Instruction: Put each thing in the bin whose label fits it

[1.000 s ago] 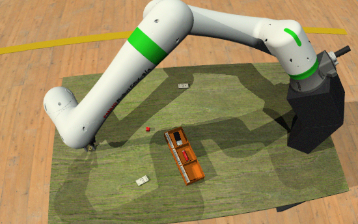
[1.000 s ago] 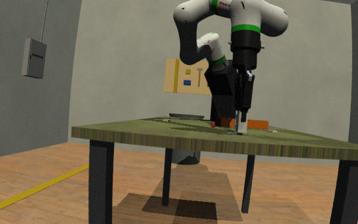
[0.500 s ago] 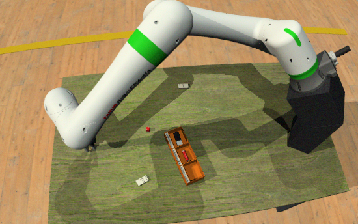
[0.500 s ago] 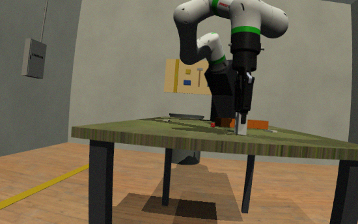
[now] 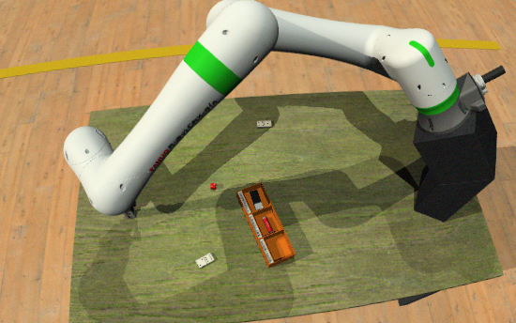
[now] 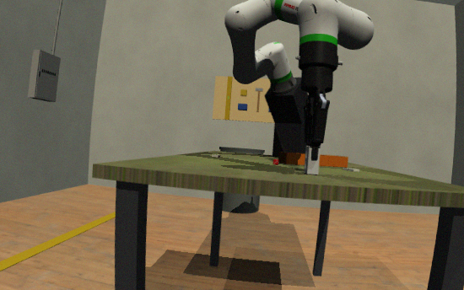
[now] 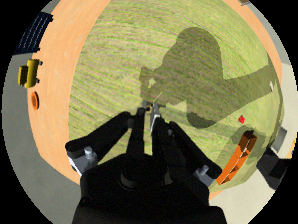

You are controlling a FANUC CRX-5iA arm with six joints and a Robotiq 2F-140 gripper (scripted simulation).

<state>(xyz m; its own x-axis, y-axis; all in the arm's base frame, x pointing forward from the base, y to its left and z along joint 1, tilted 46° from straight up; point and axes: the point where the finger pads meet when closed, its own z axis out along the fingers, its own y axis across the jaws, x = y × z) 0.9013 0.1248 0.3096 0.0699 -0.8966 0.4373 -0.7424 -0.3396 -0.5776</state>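
Now: hand 42 cm past the red cylinder, 9 cm to the right of it and 2 cm above it. Round my hand: black-and-white block: 40 cm behind, 1 cm to the left, 2 cm below; small red cube: 27 cm behind, 6 cm to the right, 3 cm below; small brass ring: 3 cm below.
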